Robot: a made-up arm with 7 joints. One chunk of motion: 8 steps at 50 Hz.
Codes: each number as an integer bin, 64 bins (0 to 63) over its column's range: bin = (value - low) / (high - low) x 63, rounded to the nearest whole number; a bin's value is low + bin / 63 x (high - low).
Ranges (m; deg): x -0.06..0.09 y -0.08..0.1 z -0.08..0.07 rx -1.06..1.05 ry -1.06..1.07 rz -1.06..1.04
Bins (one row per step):
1: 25 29 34 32 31 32
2: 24 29 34 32 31 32
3: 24 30 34 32 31 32
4: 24 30 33 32 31 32
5: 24 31 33 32 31 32
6: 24 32 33 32 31 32
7: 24 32 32 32 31 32
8: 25 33 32 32 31 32
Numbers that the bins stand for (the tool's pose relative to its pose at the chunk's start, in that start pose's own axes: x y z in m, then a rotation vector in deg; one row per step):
1: -0.0005 0.0029 0.0010 0.01 -0.01 0.01
2: -0.0029 0.0029 0.0010 0.01 -0.01 0.01
3: -0.0029 0.0057 0.0010 0.01 -0.01 0.01
4: -0.0029 0.0057 -0.0014 0.01 -0.01 0.01
5: -0.0029 0.0086 -0.0014 0.01 -0.01 0.01
6: -0.0029 0.0114 -0.0014 0.01 -0.01 0.01
7: -0.0029 0.0114 -0.0038 0.01 -0.01 0.01
8: -0.0005 0.0143 -0.0038 0.01 -0.01 0.01

